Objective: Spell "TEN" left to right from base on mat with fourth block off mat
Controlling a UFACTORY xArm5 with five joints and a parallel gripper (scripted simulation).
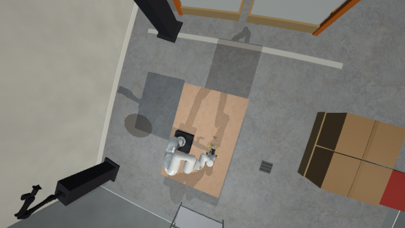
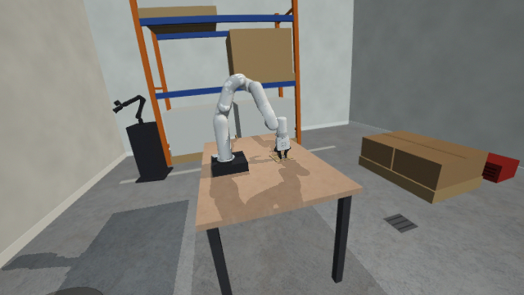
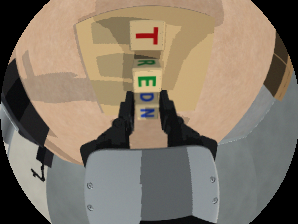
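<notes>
Now: hand 1 cm past the tan mat, 4 cm to the right of it and 2 cm above it.
</notes>
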